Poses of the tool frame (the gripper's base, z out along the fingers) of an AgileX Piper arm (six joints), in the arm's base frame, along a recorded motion.
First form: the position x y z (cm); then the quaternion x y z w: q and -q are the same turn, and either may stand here.
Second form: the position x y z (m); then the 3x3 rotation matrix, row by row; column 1 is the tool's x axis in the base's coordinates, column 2 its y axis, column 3 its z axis. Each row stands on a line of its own. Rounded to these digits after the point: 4 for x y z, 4 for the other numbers.
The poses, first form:
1: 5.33 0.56 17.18 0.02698 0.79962 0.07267 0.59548
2: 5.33 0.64 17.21 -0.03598 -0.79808 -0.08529 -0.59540
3: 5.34 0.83 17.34 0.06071 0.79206 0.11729 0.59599
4: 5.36 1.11 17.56 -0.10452 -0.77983 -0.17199 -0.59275
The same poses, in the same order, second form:
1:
0.0533 0.0056 0.1718
-0.2893 -0.0434 0.9562
0.1297 0.9880 0.0841
-0.9484 0.1483 -0.2802

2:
0.0533 0.0064 0.1721
-0.2884 -0.0441 0.9565
0.1590 0.9829 0.0933
-0.9442 0.1790 -0.2765

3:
0.0534 0.0083 0.1734
-0.2822 -0.0436 0.9584
0.2360 0.9651 0.1134
-0.9299 0.2582 -0.2621

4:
0.0536 0.0111 0.1756
-0.2754 -0.0409 0.9604
0.3669 0.9190 0.1443
-0.8885 0.3922 -0.2381

